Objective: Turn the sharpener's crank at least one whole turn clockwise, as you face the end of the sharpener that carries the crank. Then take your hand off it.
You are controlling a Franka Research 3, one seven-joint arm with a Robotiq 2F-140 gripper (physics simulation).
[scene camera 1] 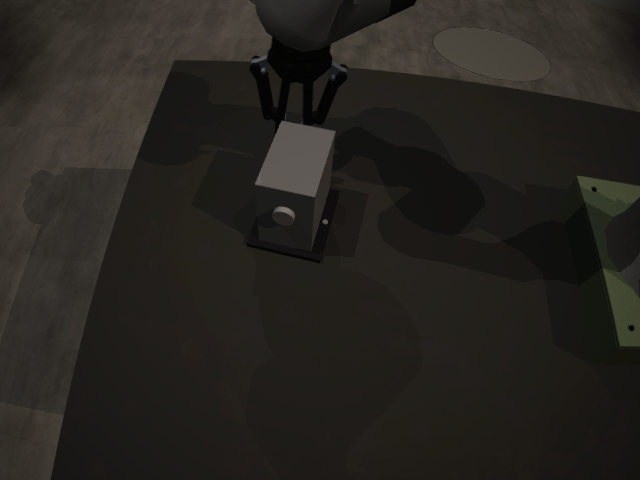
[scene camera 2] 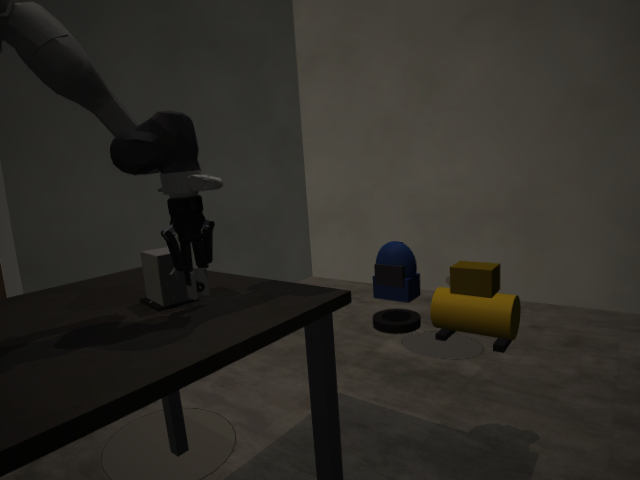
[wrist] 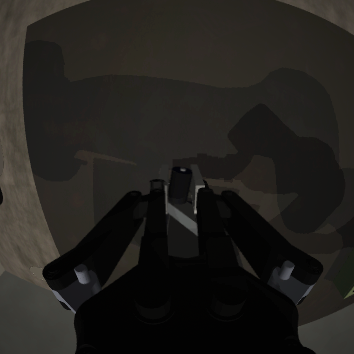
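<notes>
The sharpener (scene camera 1: 295, 160) (scene camera 2: 153, 279), a pale box on a dark base, stands upright on the table; its round pale knob (scene camera 1: 283, 215) faces scene camera 1. The crank end faces away from that camera, and the body hides the crank there. In the wrist view the crank's pale arm (wrist: 182, 218) slants across below the black handle (wrist: 180, 184). My gripper (wrist: 178, 174) (scene camera 2: 196, 285) points down at the crank end and is shut on this handle, with one fingertip on each side. In scene camera 2 the fingers partly hide the crank.
The dark table (scene camera 1: 155, 335) (scene camera 2: 330, 299) has its edge beyond the crank end. A green plate (scene camera 1: 620, 315) with a grey part on it is at the right. On the floor are a blue domed object (scene camera 2: 395, 258), a black ring (scene camera 2: 382, 323) and a yellow tank (scene camera 2: 475, 312).
</notes>
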